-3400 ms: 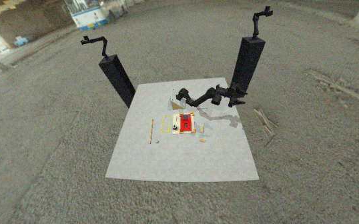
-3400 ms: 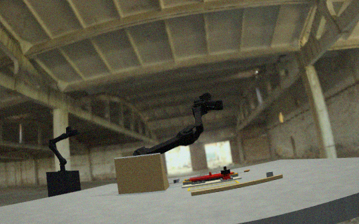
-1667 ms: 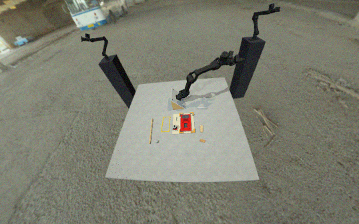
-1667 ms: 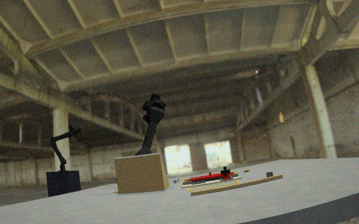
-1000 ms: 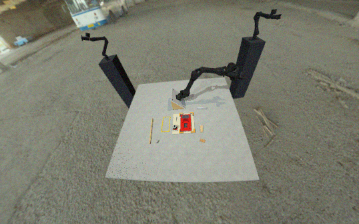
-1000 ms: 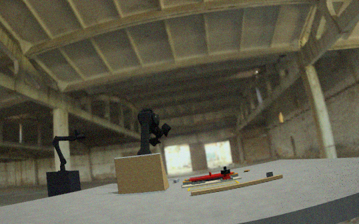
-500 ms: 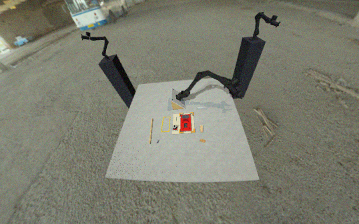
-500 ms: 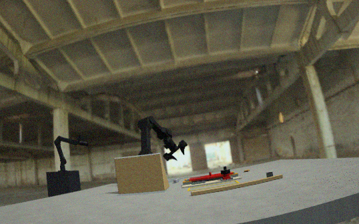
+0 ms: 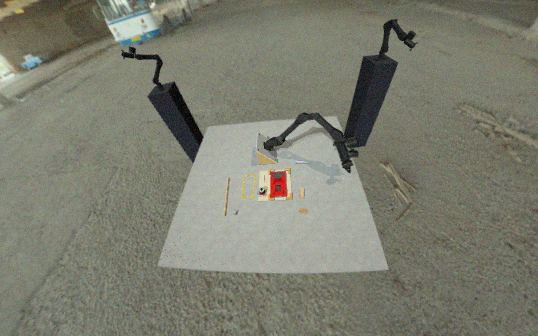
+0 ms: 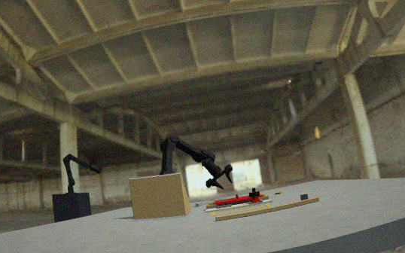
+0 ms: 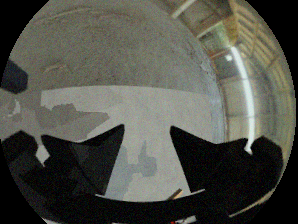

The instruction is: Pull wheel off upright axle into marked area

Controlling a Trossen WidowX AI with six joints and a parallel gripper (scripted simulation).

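The black wheel lies 600 mm to the right of my gripper tip, 30 mm below it and 20 mm ahead of it. Round my gripper tip: grey bit 780 mm to the right, 140 mm ahead, 60 mm below; wooden stick 850 mm to the right, 70 mm below; grey bar 270 mm to the right, 190 mm behind, 60 mm below.
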